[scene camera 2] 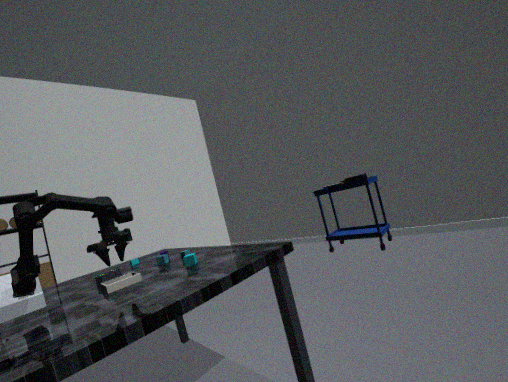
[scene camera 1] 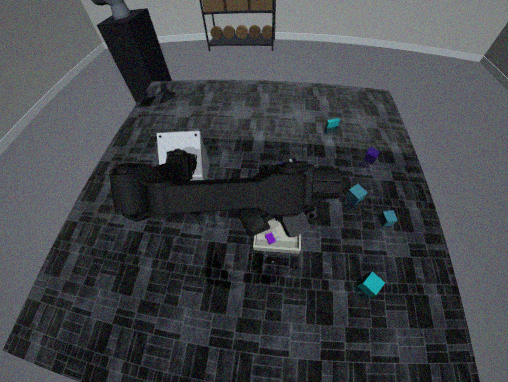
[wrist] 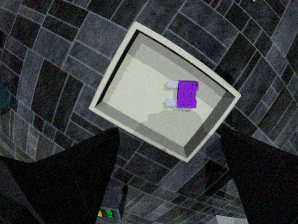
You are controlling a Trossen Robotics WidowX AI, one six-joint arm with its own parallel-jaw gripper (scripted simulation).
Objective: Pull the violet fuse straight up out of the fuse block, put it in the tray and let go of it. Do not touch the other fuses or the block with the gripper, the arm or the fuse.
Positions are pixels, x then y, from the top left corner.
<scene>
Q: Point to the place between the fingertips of my gripper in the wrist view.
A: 172, 135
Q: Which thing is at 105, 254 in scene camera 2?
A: My gripper.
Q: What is my gripper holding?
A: Nothing.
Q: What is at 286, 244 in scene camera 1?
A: A tray.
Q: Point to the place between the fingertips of my gripper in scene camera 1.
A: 278, 221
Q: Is my gripper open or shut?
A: Open.
</scene>
